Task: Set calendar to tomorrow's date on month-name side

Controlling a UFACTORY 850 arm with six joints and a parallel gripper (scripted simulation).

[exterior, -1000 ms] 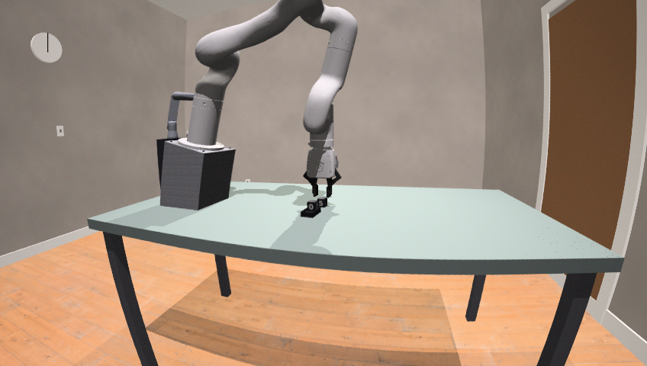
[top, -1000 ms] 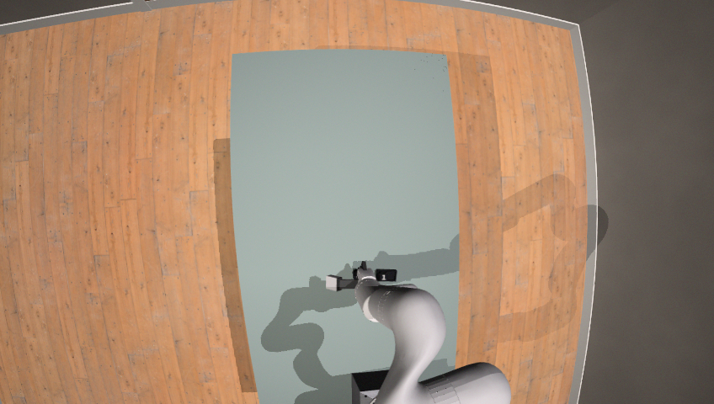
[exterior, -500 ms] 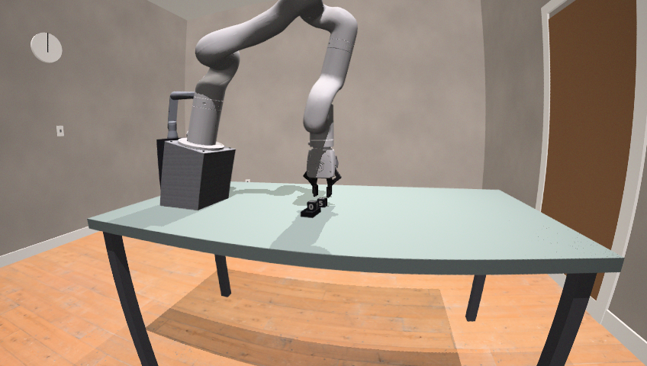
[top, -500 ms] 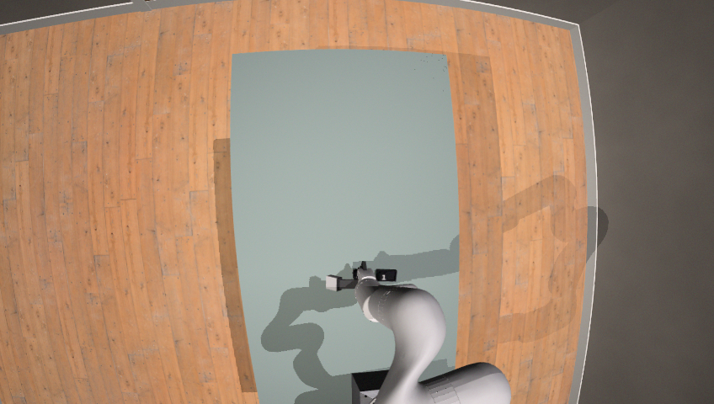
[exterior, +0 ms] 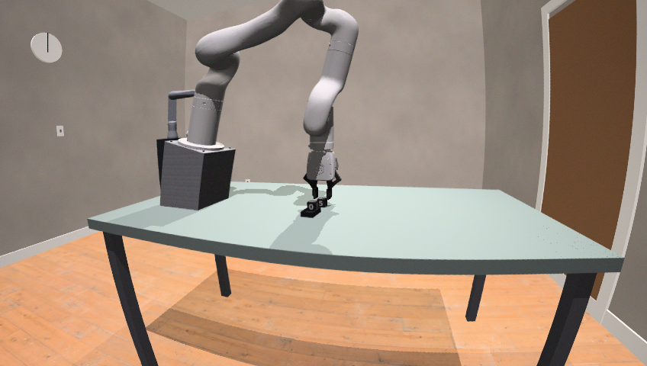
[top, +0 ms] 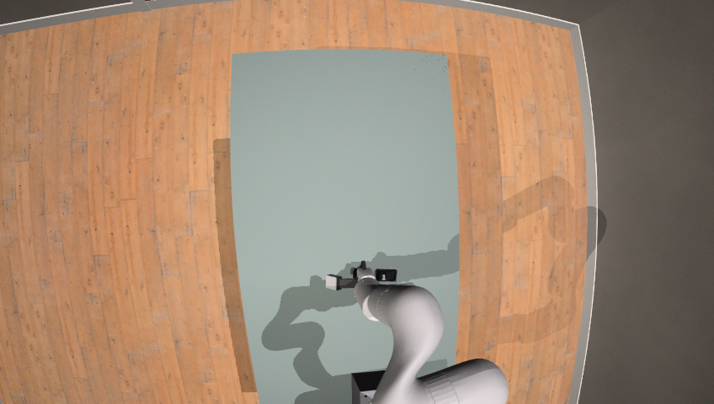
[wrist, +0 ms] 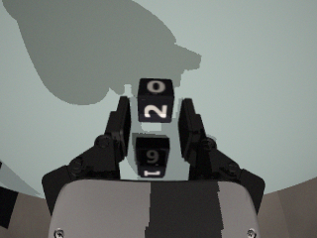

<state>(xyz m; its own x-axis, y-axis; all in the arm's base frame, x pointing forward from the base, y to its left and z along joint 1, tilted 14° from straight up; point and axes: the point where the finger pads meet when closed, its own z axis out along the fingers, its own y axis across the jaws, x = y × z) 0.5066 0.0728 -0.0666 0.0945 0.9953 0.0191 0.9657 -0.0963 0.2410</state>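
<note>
Now: hand 3 cm above the black cube. Also, from my hand: black tray 11 cm to the right, 4 cm below, 1 cm behind.
</note>
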